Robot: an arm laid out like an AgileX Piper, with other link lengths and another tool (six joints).
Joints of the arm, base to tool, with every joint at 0 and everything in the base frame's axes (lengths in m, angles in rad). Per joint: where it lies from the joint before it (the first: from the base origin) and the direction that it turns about. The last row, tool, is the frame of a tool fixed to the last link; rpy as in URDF.
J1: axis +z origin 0 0 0.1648
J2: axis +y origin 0 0 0
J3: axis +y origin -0.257 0 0.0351
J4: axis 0.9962 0 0.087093 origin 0.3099 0 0.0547
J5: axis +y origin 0 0 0
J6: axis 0.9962 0 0.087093 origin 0.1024 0 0.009
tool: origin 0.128 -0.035 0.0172 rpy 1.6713 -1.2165 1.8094
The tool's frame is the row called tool.
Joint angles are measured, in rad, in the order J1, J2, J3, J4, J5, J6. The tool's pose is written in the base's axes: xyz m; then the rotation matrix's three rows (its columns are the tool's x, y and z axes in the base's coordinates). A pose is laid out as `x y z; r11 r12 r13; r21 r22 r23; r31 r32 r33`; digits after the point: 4 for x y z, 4 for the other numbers.
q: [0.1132, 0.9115, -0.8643, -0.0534, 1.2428, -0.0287]
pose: 0.2758 -0.0153 0.2179; 0.8214 0.5385 0.1880; 0.4753 -0.8285 0.2962; 0.3152 -0.1540 -0.9364
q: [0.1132, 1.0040, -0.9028, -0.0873, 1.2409, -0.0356]
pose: 0.2887 -0.0211 0.2094; 0.8322 0.5364 0.1407; 0.4924 -0.8314 0.2575; 0.2551 -0.1450 -0.9560
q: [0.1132, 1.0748, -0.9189, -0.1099, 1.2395, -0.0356]
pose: 0.2955 -0.0251 0.1966; 0.8431 0.5299 0.0919; 0.4997 -0.8350 0.2303; 0.1988 -0.1482 -0.9688
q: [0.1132, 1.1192, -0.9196, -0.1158, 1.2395, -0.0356]
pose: 0.2969 -0.0262 0.1843; 0.8504 0.5237 0.0503; 0.5021 -0.8364 0.2198; 0.1572 -0.1617 -0.9742
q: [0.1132, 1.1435, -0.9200, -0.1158, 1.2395, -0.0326]
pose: 0.2973 -0.0262 0.1773; 0.8553 0.5174 0.0280; 0.4999 -0.8383 0.2177; 0.1361 -0.1722 -0.9756
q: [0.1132, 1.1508, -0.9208, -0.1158, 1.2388, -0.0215]
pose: 0.2974 -0.0263 0.1754; 0.8613 0.5075 0.0257; 0.4905 -0.8435 0.2190; 0.1328 -0.1761 -0.9754
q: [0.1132, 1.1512, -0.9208, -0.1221, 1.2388, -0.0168]
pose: 0.2974 -0.0276 0.1757; 0.8630 0.5045 0.0272; 0.4880 -0.8463 0.2137; 0.1308 -0.1712 -0.9765
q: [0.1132, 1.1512, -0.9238, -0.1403, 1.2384, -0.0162]
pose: 0.2988 -0.0313 0.1779; 0.8613 0.5071 0.0321; 0.4920 -0.8481 0.1968; 0.1270 -0.1537 -0.9799
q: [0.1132, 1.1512, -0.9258, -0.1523, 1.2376, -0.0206]
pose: 0.3000 -0.0337 0.1795; 0.8578 0.5128 0.0345; 0.4987 -0.8468 0.1848; 0.1240 -0.1414 -0.9822
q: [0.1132, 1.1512, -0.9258, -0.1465, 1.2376, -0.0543]
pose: 0.3009 -0.0321 0.1793; 0.8420 0.5389 0.0241; 0.5260 -0.8302 0.1844; 0.1194 -0.1426 -0.9826
